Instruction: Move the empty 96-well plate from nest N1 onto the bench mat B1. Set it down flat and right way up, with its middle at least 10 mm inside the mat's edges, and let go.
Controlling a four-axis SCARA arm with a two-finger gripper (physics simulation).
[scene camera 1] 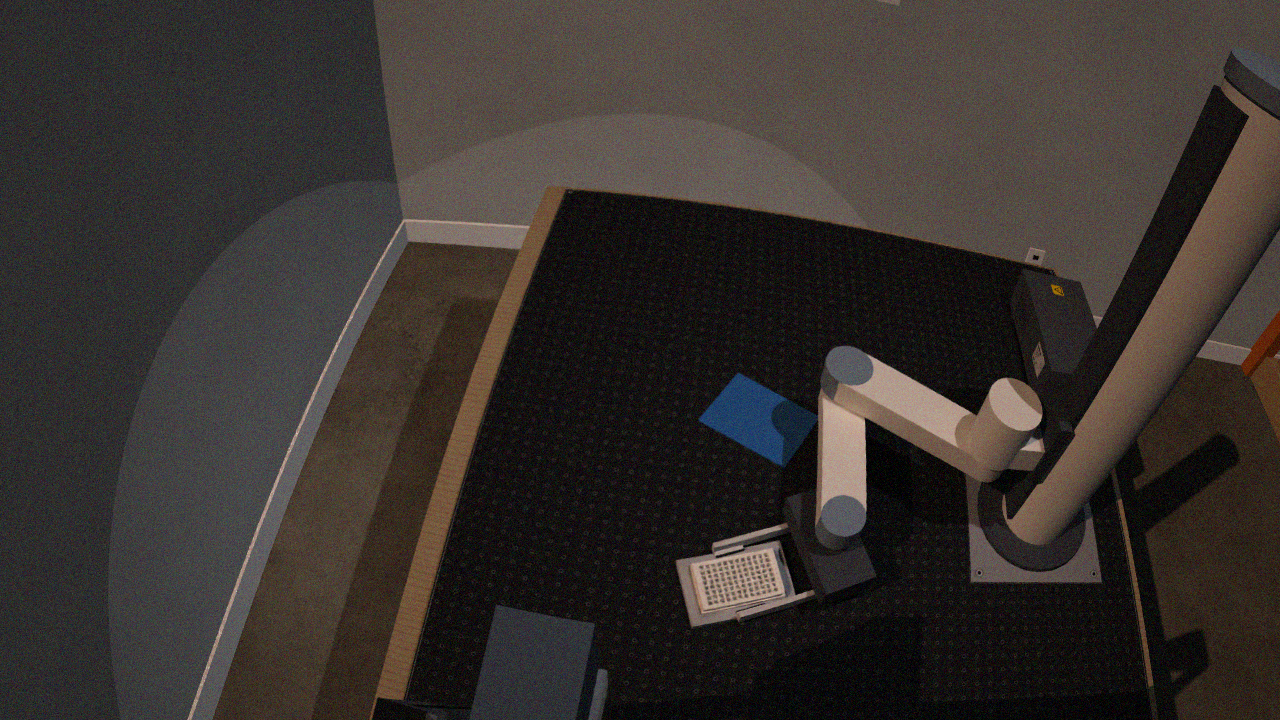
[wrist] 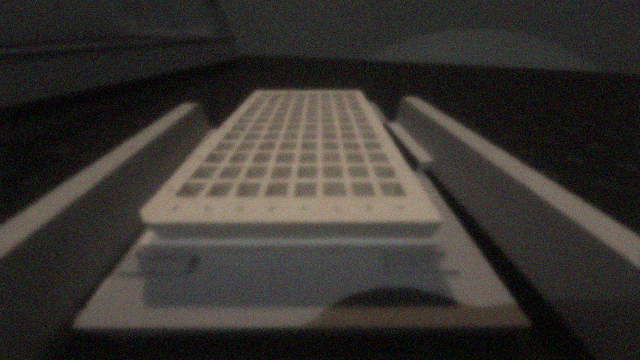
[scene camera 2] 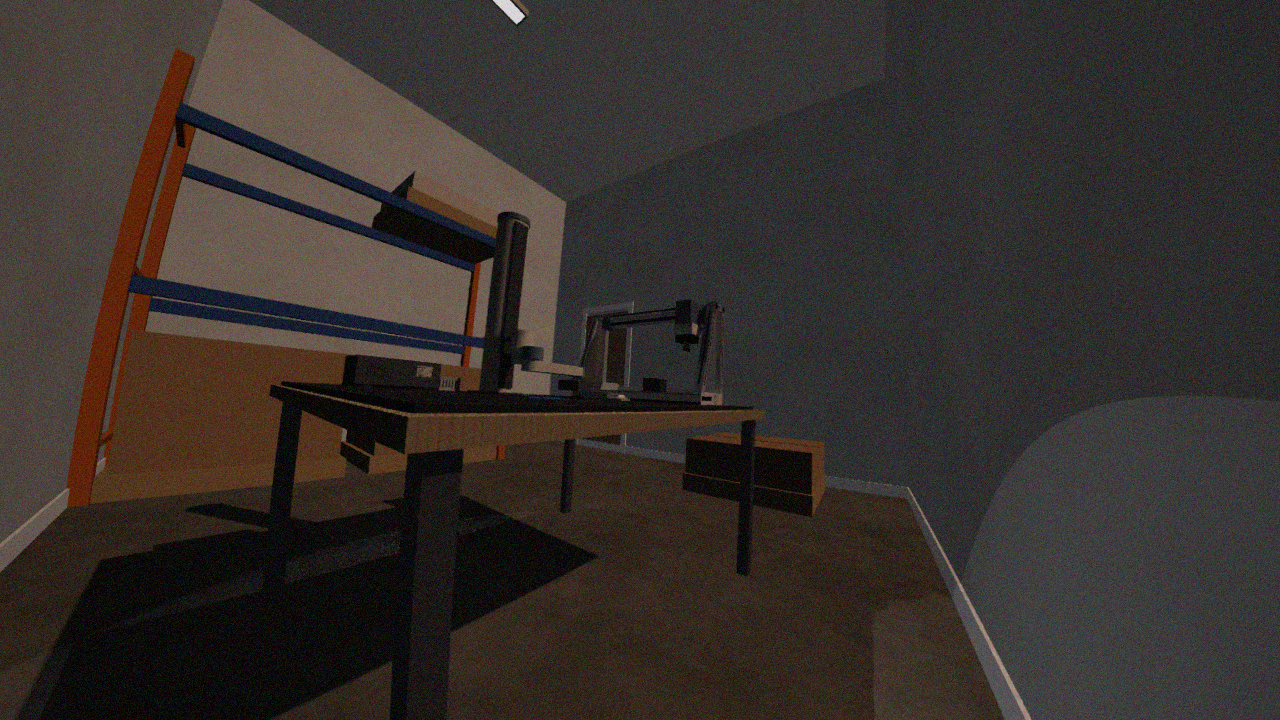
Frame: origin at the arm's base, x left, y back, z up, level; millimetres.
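Where they show: gripper, fingertip midpoint: (scene camera 1: 725,582) (wrist: 305,116) (scene camera 2: 612,395); arm's base, origin of the base link: (scene camera 1: 1030,515).
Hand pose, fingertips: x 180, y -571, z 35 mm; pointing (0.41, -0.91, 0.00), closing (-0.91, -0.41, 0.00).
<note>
Each offset is from my fingertips to the centre of the thing. "spot": to the spot under its first point. Level surfaces: height alone.
The white 96-well plate @[dz -3, dx -7, dy +19 mm] (scene camera 1: 738,579) (wrist: 300,160) sits right way up in the pale grey nest N1 @[dz -15, dx -7, dy +19 mm] (scene camera 1: 688,586) (wrist: 225,316); no contents can be made out in its wells. My gripper (scene camera 1: 728,582) (wrist: 305,116) is open, with its two long fingers along the plate's long sides. In the wrist view a gap shows between each finger and the plate. The blue bench mat B1 @[dz -20 mm] (scene camera 1: 747,416) lies flat, away from the nest, partly under the arm's shadow. In scene camera 2, plate and nest are too small to tell.
The arm's pale column (scene camera 1: 1163,331) (scene camera 2: 509,304) stands at the right of the table (scene camera 1: 465,429) (scene camera 2: 581,425). A dark box @[spot: dz +93, dx -574, dy +657 mm] (scene camera 1: 1056,322) (scene camera 2: 389,371) lies beside it. A blue-grey block @[spot: dz +466, dx +331, dy -169 mm] (scene camera 1: 532,662) stands at the front left. A gantry device (scene camera 2: 711,358) stands on the table.
</note>
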